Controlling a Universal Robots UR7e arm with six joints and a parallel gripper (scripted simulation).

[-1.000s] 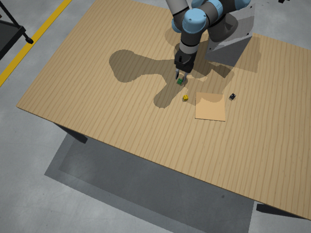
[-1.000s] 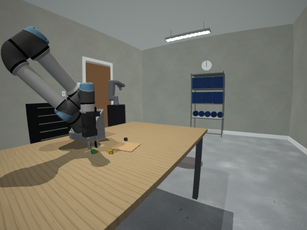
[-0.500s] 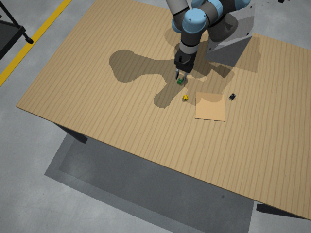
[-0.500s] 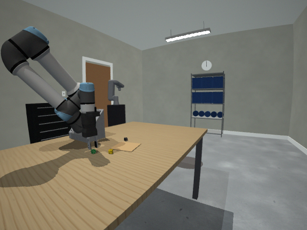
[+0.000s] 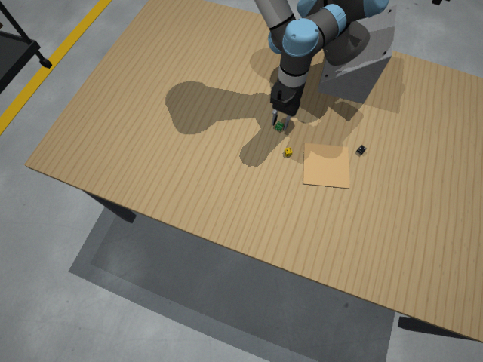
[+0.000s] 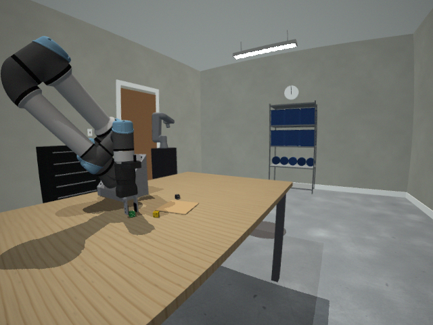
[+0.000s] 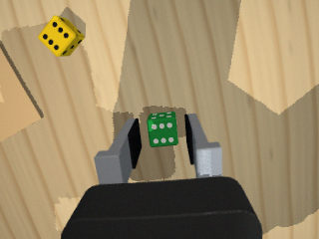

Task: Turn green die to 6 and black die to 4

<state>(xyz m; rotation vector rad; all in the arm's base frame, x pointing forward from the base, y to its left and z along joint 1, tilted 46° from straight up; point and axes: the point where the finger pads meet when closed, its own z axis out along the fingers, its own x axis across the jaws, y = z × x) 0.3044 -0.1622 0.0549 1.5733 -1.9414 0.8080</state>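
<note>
Right now the green die is 20 mm below my hand. The rest, counted from my hand: yellow die 80 mm ahead, 50 mm to the left, 20 mm below; then black die 10 mm ahead, 270 mm to the left, 20 mm below; then tan mat 90 mm ahead, 170 mm to the left, 30 mm below.
</note>
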